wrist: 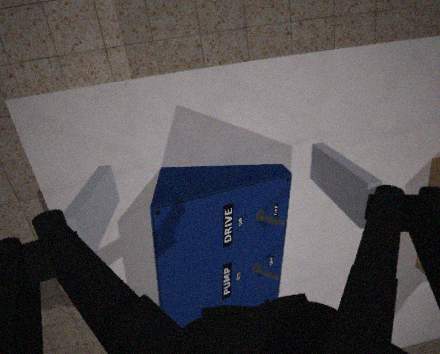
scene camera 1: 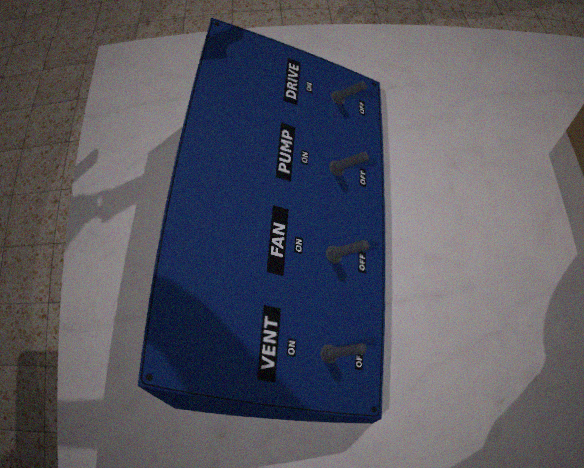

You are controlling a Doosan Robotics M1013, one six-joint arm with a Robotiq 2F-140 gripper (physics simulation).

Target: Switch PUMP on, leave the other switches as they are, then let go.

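Places are measured from the arm's base along level axes (x ahead, y left, z up), in millimetres.
Where they show: gripper, fingertip midpoint: [wrist: 215, 171].
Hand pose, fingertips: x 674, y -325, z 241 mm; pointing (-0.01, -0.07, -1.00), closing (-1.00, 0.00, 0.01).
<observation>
After its pixels a point has its place.
A blue switch panel [scene camera 1: 215, 200] {x 735, y 63, z 50 mm} [wrist: 192, 280] {x 717, y -64, z 47 mm} with a sloped face lies on the white table. Its grey PUMP lever [scene camera 1: 350, 163] {x 576, y -12, z 6 mm} [wrist: 266, 271] {x 576, y -22, z 4 mm} leans to the OFF side. The DRIVE lever [scene camera 1: 350, 92] {x 565, y -131, z 5 mm} [wrist: 270, 218] {x 567, y -141, z 6 mm}, the FAN lever [scene camera 1: 348, 251] {x 588, y 107, z 7 mm} and the VENT lever [scene camera 1: 344, 352] {x 598, y 225, z 8 mm} also lean to OFF. My gripper [wrist: 215, 171] {x 674, y -325, z 241 mm} is wide open and empty, its grey pads standing apart left and right of the panel in the wrist view. It appears to hang above the panel and touches no lever that I can see. In scene camera 1 the gripper does not show.
The white table [scene camera 1: 450, 200] {x 410, y -22, z -108 mm} [wrist: 125, 115] {x 808, y -332, z -108 mm} carries the panel, with tiled floor [scene camera 1: 30, 200] [wrist: 150, 30] beyond its edges. Arm and gripper shadows fall on the table and on parts of the panel. Part of a brown object [scene camera 1: 577, 130] {x 144, y -147, z -75 mm} [wrist: 436, 172] {x 144, y -143, z -90 mm} shows at the right edge.
</observation>
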